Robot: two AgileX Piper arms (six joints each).
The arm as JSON. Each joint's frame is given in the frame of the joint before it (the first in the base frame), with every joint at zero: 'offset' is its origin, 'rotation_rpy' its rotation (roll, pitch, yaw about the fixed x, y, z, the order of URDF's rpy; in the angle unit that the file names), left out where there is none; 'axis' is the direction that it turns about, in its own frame. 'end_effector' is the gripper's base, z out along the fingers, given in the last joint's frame.
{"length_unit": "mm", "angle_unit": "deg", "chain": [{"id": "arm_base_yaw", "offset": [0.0, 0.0, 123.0], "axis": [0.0, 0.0, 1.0]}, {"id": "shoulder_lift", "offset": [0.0, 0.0, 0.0], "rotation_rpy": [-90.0, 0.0, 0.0], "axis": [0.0, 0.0, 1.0]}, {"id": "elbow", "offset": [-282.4, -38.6, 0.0], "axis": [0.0, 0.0, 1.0]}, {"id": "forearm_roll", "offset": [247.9, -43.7, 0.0], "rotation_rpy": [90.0, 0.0, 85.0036], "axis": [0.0, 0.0, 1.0]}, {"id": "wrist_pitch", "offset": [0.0, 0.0, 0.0], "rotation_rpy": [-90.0, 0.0, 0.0], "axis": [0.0, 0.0, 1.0]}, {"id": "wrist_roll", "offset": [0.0, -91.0, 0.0], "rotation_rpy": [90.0, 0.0, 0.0], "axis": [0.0, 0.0, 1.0]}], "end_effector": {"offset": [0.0, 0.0, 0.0]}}
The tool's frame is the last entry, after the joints.
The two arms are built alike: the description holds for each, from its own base.
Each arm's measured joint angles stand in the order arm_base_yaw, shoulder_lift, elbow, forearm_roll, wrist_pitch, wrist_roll.
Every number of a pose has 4 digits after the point.
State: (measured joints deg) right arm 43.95 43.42 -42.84 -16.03 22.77 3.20; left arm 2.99 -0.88 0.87 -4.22 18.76 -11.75
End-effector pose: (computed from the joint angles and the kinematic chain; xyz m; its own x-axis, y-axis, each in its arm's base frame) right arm 0.1191 0.1013 0.3590 -0.0883 -0.3637 -0.9273 -0.6478 0.7281 -0.2239; left arm 0.0534 0.0006 0.1794 -0.2198 -0.2832 -0.9335 -0.0923 0.9587 -0.2691
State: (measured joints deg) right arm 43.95 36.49 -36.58 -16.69 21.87 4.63; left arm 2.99 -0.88 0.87 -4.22 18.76 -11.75
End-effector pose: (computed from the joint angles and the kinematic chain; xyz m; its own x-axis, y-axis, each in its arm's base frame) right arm 0.1009 0.0837 0.3412 -0.0775 -0.3363 -0.9386 -0.6423 0.7368 -0.2110; left arm 0.0534 0.0006 0.1794 -0.2198 -0.2832 -0.9335 -0.0923 0.9587 -0.2691
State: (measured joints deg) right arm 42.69 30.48 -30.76 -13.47 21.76 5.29; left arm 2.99 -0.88 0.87 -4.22 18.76 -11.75
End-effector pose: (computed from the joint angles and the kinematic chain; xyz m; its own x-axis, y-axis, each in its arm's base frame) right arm 0.0870 0.0695 0.3195 -0.1227 -0.2842 -0.9509 -0.6350 0.7588 -0.1449; left arm 0.0534 0.0006 0.1794 -0.2198 -0.2832 -0.9335 -0.0923 0.9587 -0.2691
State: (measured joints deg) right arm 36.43 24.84 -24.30 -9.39 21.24 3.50; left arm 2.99 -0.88 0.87 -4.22 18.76 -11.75
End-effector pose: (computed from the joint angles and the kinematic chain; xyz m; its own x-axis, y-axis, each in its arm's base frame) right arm 0.0799 0.0523 0.2922 -0.1777 -0.2449 -0.9531 -0.5659 0.8178 -0.1047; left arm 0.0534 0.0006 0.1794 -0.2198 -0.2832 -0.9335 -0.0923 0.9587 -0.2691
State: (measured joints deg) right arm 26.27 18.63 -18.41 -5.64 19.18 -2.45; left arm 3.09 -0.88 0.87 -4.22 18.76 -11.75
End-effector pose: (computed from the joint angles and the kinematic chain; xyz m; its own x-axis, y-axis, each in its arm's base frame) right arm 0.0739 0.0332 0.2700 -0.1636 -0.2316 -0.9589 -0.4405 0.8869 -0.1391; left arm 0.0534 0.0007 0.1794 -0.2193 -0.2835 -0.9335 -0.0940 0.9585 -0.2691
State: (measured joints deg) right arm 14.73 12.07 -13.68 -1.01 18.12 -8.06; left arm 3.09 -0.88 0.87 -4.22 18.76 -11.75
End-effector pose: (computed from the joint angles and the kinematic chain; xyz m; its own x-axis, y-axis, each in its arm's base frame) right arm 0.0656 0.0167 0.2523 -0.1516 -0.2019 -0.9676 -0.2762 0.9486 -0.1547; left arm 0.0534 0.0007 0.1794 -0.2193 -0.2835 -0.9335 -0.0940 0.9585 -0.2691
